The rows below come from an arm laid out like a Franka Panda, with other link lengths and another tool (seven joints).
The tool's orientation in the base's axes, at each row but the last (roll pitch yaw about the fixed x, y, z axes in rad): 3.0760 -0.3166 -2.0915; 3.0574 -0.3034 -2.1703; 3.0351 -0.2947 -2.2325; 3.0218 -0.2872 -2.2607; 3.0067 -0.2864 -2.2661; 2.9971 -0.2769 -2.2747; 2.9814 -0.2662 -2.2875; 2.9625 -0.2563 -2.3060; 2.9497 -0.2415 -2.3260
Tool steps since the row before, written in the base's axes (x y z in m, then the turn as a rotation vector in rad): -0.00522 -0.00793 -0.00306 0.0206 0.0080 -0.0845; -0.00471 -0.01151 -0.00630 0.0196 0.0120 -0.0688; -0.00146 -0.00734 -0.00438 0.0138 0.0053 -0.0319; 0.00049 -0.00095 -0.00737 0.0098 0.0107 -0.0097; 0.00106 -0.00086 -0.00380 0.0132 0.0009 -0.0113; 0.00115 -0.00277 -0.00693 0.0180 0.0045 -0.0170; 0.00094 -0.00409 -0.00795 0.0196 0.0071 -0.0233; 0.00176 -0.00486 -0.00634 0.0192 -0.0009 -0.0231; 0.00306 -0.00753 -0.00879 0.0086 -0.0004 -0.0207
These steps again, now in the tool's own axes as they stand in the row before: 0.00805 0.00020 0.00588 -0.0426 -0.0188 0.0739; 0.00972 -0.00341 0.00939 -0.0406 -0.0144 0.0584; 0.00513 -0.00399 0.00574 -0.0214 -0.0104 0.0259; -0.00168 -0.00183 0.00702 -0.0166 -0.0014 0.0051; -0.00109 -0.00184 0.00342 -0.0120 -0.0106 0.0069; -0.00058 -0.00366 0.00658 -0.0192 -0.0125 0.0105; 0.00029 -0.00468 0.00767 -0.0237 -0.0128 0.0158; 0.00074 -0.00569 0.00583 -0.0177 -0.0180 0.0163; 0.00118 -0.00904 0.00776 -0.0104 -0.0100 0.0172
